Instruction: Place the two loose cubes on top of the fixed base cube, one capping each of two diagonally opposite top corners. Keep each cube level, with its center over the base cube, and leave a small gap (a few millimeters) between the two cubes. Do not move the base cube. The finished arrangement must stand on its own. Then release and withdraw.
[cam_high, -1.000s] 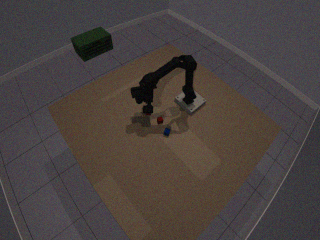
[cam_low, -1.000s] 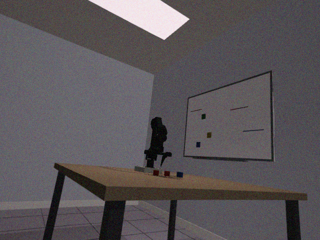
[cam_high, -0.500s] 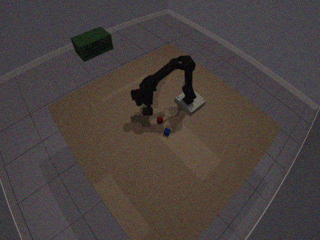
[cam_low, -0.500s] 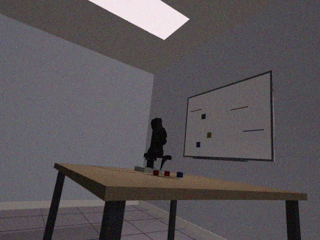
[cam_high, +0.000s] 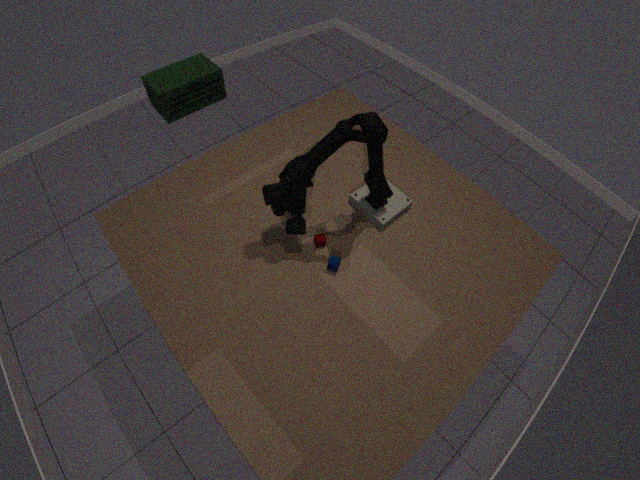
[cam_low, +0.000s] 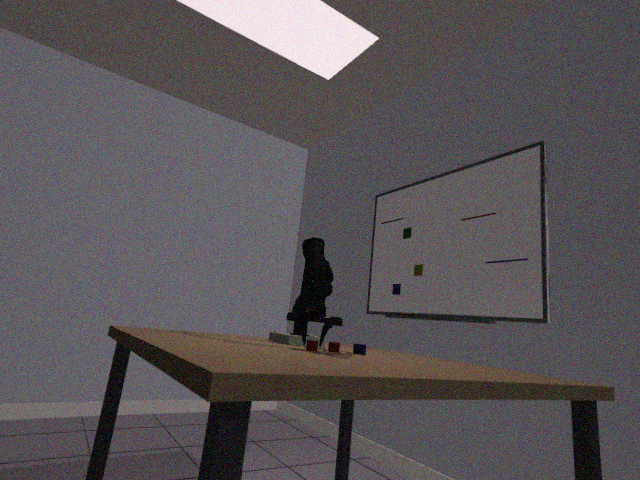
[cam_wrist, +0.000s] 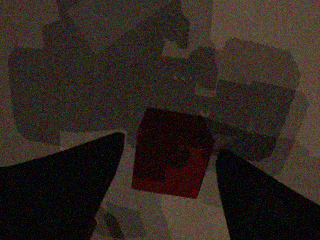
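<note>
The blue cube is 20 cm to the left of my gripper tip and 2 cm behind it.
</note>
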